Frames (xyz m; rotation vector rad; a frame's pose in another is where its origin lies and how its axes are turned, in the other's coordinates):
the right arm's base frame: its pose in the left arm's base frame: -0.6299 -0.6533 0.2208 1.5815 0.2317 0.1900
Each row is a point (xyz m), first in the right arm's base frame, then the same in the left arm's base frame.
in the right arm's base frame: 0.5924 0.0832 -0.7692
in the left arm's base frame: -0.2597 0.2438 0.3088
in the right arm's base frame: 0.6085 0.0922 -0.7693
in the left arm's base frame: -0.2440 0.2480 0.3175
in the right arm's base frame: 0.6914 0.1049 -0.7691
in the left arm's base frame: -0.1636 0.2695 0.3282
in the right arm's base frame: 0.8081 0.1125 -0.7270
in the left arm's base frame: -0.0398 0.2597 0.3321
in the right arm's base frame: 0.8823 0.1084 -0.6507
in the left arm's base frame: 0.0518 0.2059 0.3244
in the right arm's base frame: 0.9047 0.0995 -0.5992
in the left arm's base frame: 0.0867 0.1623 0.3137
